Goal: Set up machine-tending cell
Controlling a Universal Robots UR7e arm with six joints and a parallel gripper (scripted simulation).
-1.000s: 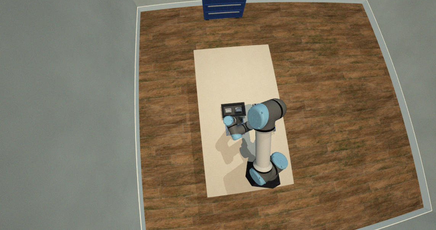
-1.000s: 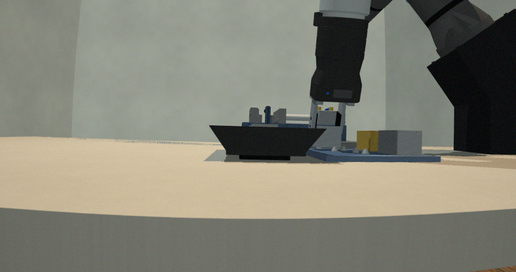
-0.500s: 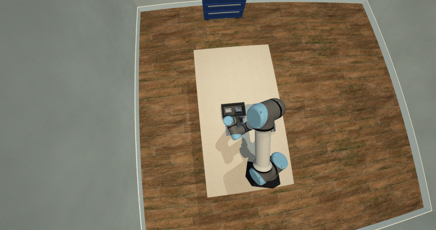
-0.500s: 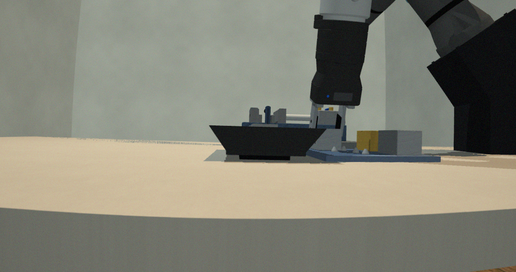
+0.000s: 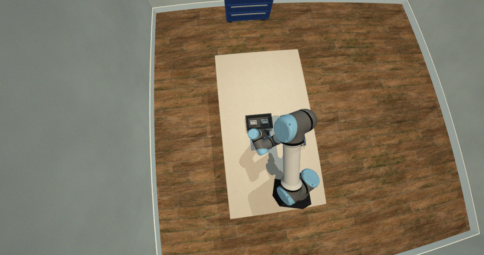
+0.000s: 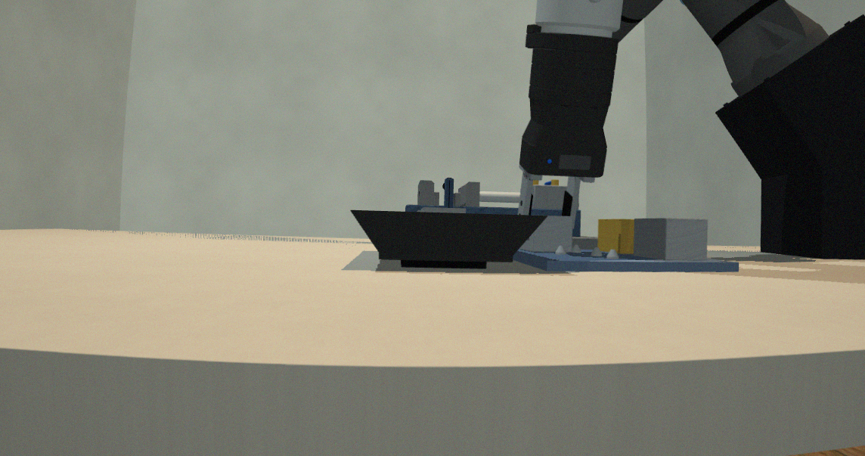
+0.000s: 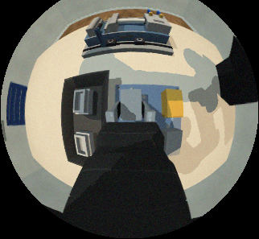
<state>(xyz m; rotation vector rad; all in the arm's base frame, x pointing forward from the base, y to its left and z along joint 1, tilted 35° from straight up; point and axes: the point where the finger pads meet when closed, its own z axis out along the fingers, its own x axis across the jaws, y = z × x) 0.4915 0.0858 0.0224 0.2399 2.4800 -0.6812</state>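
The brass blank lies 10 cm behind my hand and 3 cm below it. From my hand the other things lie so: hose end block: 12 cm behind, 25 cm to the right, 3 cm above; then vise: 3 cm behind, 27 cm to the right, 1 cm below.
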